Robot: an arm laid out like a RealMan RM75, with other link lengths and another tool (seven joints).
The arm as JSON. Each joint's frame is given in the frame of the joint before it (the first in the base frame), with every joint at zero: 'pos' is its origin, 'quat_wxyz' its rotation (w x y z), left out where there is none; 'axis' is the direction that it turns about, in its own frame. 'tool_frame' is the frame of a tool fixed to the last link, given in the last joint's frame.
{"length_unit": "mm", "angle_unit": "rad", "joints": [
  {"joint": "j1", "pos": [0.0, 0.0, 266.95], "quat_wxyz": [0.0, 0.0, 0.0, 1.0], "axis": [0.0, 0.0, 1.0]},
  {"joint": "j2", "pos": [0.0, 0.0, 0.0], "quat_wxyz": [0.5, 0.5, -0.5, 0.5], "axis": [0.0, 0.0, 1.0]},
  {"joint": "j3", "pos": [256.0, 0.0, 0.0], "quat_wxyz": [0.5, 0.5, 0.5, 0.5], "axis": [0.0, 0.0, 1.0]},
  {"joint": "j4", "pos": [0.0, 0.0, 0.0], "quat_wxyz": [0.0, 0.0, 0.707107, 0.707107], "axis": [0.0, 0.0, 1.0]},
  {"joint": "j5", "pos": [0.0, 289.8, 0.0], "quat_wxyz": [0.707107, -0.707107, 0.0, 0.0], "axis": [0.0, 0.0, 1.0]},
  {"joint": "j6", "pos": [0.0, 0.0, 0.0], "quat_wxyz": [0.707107, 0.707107, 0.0, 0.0], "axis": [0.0, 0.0, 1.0]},
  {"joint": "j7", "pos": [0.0, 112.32, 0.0], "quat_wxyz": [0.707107, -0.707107, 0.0, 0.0], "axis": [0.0, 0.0, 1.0]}
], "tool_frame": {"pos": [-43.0, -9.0, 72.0], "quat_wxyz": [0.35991, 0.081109, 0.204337, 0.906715]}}
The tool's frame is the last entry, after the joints.
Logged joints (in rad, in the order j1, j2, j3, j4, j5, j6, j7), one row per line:
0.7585 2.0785 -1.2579 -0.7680 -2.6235 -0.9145 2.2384
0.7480 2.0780 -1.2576 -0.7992 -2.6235 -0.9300 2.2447
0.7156 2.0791 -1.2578 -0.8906 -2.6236 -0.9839 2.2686
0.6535 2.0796 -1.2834 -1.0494 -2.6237 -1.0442 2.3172
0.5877 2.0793 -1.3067 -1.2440 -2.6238 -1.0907 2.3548
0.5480 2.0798 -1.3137 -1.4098 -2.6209 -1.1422 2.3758
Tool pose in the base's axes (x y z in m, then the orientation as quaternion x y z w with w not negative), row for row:
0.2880 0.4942 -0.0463 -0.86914 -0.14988 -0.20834 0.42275
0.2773 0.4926 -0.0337 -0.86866 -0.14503 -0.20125 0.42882
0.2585 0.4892 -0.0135 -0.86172 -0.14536 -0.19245 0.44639
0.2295 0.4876 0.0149 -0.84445 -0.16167 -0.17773 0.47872
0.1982 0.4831 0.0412 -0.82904 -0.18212 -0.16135 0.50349
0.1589 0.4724 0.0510 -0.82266 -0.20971 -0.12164 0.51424
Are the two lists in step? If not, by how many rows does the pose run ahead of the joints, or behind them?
The pose runs 1 row ahead of the joints: the pose in row i belongs to the joints in row i + 1.
